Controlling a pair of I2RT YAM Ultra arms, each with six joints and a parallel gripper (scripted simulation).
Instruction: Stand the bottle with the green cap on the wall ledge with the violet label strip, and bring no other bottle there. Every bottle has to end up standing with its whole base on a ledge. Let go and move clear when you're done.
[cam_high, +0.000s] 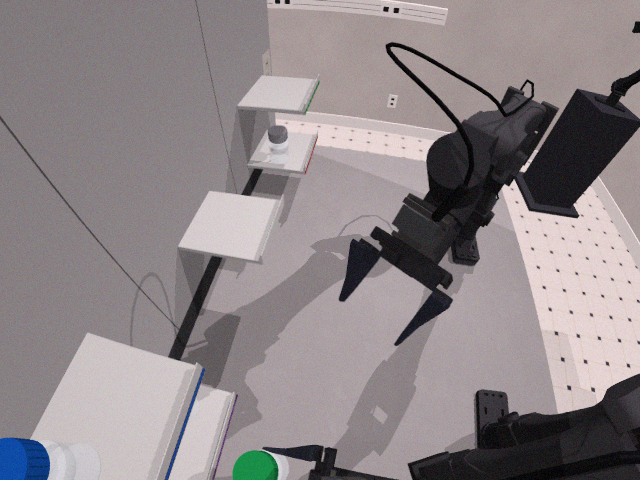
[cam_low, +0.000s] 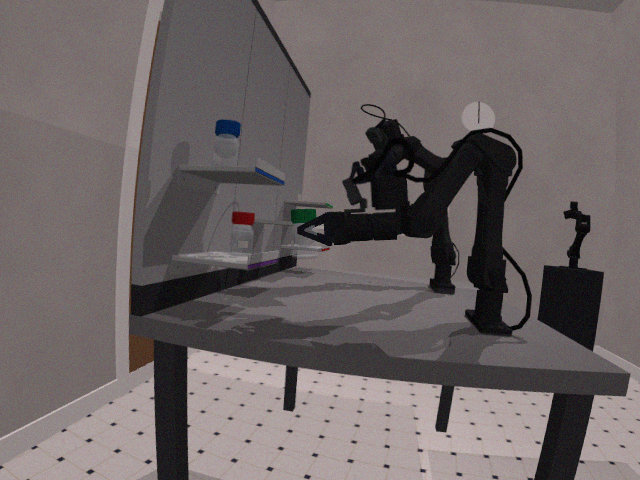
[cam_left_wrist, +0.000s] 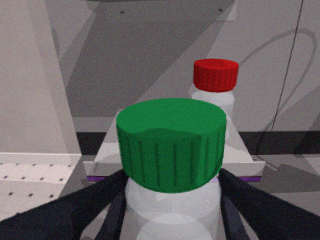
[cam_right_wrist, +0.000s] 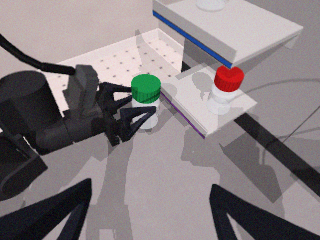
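The red-capped bottle is 160 mm ahead of my left hand, 70 mm to the right of it and 30 mm below it. Also, from my left hand: green-capped bottle 10 mm below; then blue-capped bottle 180 mm ahead, 160 mm above, 30 mm to the left; then grey-capped bottle 750 mm to the right, 130 mm ahead, 30 mm below.
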